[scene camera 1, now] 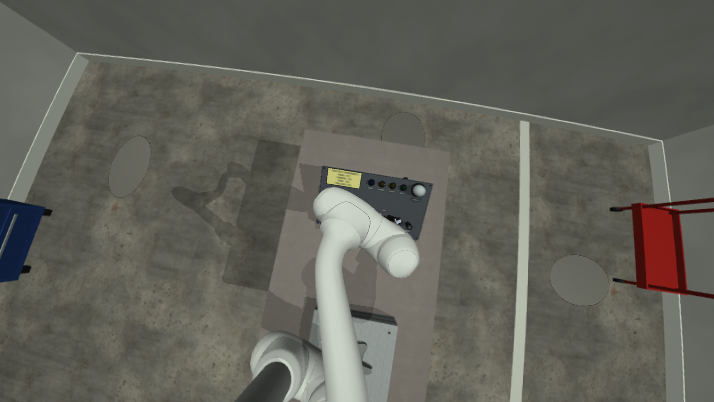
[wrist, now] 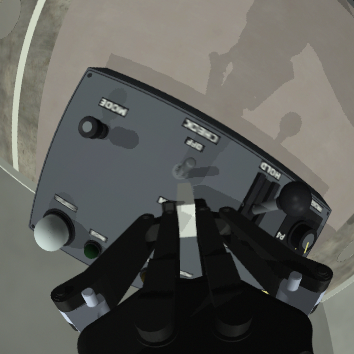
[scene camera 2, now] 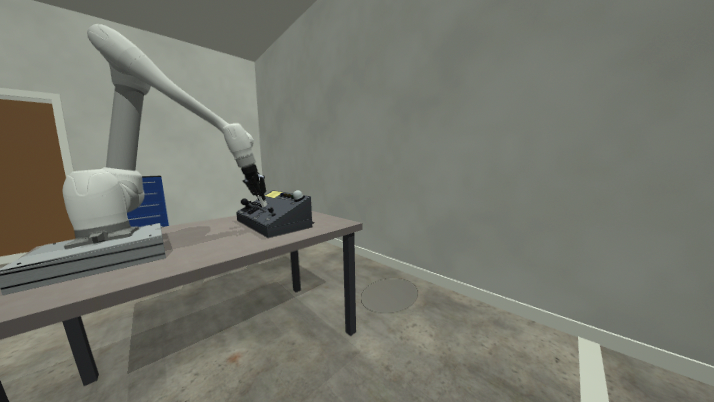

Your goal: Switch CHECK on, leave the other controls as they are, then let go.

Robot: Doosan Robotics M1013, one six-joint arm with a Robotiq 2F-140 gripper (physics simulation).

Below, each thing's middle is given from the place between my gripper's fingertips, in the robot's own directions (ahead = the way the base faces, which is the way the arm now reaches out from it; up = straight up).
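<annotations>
My hand is 100 mm to the right of the black ball-topped lever (wrist: 294, 199), 60 mm past it and 10 mm below it. The dark control box (scene camera 1: 408, 199), as I count from my hand, is 50 mm to the left, 70 mm ahead and 20 mm below. Then I consider the program knob (wrist: 301, 236), which is 220 mm to the left of my hand, 40 mm behind it and 20 mm below it.
</annotations>
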